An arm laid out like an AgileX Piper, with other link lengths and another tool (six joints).
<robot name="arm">
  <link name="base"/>
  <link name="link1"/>
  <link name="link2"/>
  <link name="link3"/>
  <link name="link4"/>
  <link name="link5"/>
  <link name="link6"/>
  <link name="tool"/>
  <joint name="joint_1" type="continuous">
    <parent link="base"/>
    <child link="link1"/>
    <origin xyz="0 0 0.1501"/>
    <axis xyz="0 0 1"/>
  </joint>
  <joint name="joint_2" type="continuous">
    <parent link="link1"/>
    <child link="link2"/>
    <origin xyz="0 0 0" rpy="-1.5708 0 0"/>
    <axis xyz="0 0 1"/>
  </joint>
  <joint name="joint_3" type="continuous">
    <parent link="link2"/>
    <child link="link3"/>
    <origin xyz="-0.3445 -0.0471 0"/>
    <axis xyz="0 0 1"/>
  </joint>
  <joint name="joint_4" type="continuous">
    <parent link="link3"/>
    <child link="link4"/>
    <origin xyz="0.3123 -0.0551 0" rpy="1.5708 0 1.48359"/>
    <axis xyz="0 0 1"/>
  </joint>
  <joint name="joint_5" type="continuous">
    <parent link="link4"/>
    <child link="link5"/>
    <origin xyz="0 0 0" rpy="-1.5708 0 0"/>
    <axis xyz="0 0 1"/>
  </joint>
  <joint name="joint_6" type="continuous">
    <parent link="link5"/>
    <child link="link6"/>
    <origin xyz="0 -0.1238 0" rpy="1.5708 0 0"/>
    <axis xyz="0 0 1"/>
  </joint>
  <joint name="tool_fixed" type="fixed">
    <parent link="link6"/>
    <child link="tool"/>
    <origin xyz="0.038 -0.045 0.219" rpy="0.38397 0 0.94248"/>
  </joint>
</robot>
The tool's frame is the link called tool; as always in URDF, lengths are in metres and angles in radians. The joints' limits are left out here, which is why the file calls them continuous.
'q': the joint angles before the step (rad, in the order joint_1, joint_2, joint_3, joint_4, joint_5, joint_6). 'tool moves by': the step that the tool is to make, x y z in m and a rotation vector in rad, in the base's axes. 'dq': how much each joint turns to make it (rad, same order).
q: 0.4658 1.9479 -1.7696 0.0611 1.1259 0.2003
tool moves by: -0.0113 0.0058 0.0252 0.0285 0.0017 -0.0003
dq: 0.0029 -0.0354 -0.0239 0.0241 0.0477 0.0056
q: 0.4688 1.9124 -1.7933 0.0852 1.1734 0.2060
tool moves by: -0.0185 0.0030 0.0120 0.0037 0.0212 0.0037
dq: 0.0137 -0.0278 -0.0009 0.0078 0.0448 0.0148
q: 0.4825 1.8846 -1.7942 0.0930 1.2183 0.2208
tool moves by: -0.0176 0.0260 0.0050 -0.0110 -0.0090 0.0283
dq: 0.0730 -0.0100 -0.0002 -0.0306 0.0043 0.0481
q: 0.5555 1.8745 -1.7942 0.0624 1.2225 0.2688
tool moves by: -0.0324 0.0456 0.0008 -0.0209 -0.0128 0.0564
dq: 0.1298 -0.0010 -0.0001 -0.0516 0.0001 0.0779
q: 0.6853 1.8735 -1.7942 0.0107 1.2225 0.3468
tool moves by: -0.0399 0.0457 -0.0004 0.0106 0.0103 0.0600
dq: 0.1109 0.0001 -0.0002 -0.0042 0.0001 0.0543
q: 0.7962 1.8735 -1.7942 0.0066 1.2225 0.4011
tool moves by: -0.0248 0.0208 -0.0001 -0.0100 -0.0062 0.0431
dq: 0.0718 -0.0047 0.0075 -0.0219 0.0006 0.0304
